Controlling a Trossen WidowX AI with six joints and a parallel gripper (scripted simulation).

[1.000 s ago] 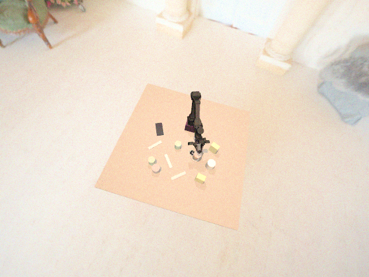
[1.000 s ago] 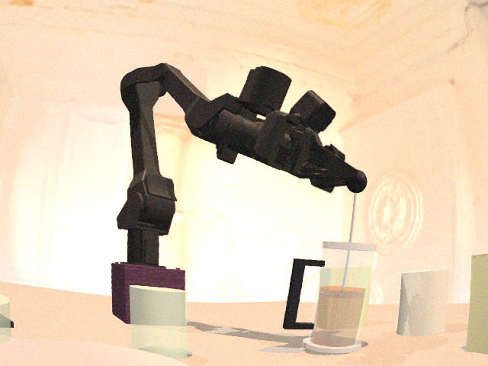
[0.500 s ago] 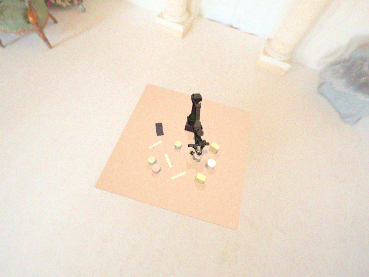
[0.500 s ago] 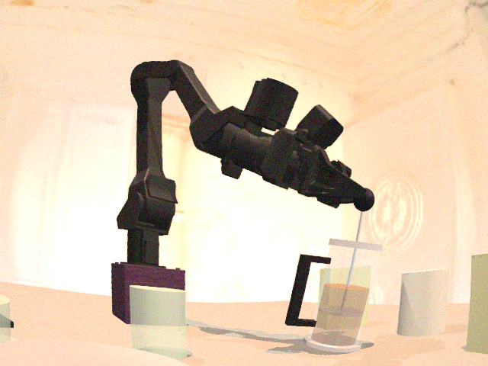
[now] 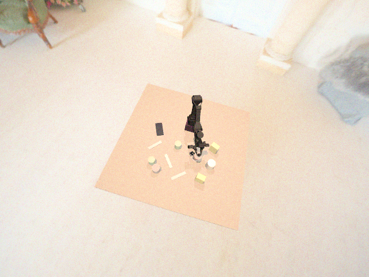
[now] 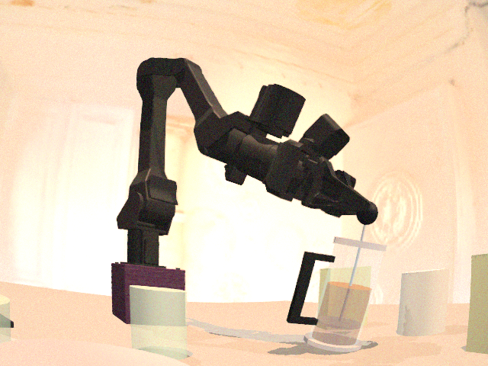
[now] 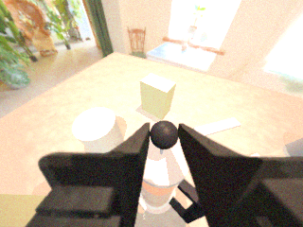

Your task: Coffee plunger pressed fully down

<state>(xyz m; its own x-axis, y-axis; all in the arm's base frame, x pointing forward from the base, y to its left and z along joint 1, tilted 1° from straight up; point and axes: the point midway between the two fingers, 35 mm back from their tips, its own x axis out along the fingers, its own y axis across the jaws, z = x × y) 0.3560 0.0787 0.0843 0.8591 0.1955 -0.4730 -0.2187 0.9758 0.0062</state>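
Now: gripper tip 30 mm past the coffee press, 20 mm to the left of it and 80 mm above it. The rest, counted from my gripper tip: white cylinder: 30 mm ahead, 130 mm to the left, 130 mm below; black slab: 330 mm behind, 410 mm to the right, 170 mm below.
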